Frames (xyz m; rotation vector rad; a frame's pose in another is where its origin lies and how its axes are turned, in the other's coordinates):
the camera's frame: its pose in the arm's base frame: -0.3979 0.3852 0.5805 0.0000 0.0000 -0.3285
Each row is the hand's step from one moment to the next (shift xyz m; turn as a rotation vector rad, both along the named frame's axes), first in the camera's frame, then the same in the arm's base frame.
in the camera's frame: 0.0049 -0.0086 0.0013 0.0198 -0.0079 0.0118
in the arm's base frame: 0.0019 -0.0097 0.0013 0.0162 -0.0139 0.0118
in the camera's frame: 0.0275 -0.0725 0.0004 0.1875 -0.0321 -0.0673
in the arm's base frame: 0.0026 -0.0775 0.0004 0.1671 -0.0909 -0.0673
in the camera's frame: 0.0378 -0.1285 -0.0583 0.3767 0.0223 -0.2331
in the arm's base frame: -0.0057 -0.1338 -0.0583 0.3638 -0.1004 -0.2331
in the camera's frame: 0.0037 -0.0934 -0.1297 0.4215 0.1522 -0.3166
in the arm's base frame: -0.0266 -0.0896 -0.1297 0.4481 0.0081 -0.3166
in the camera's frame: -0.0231 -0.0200 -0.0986 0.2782 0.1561 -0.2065
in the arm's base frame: -0.0283 -0.0115 -0.0986 0.3137 0.0580 -0.2065
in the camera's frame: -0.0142 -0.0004 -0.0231 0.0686 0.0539 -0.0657
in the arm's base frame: -0.0136 0.0042 -0.0231 0.0823 0.0289 -0.0657
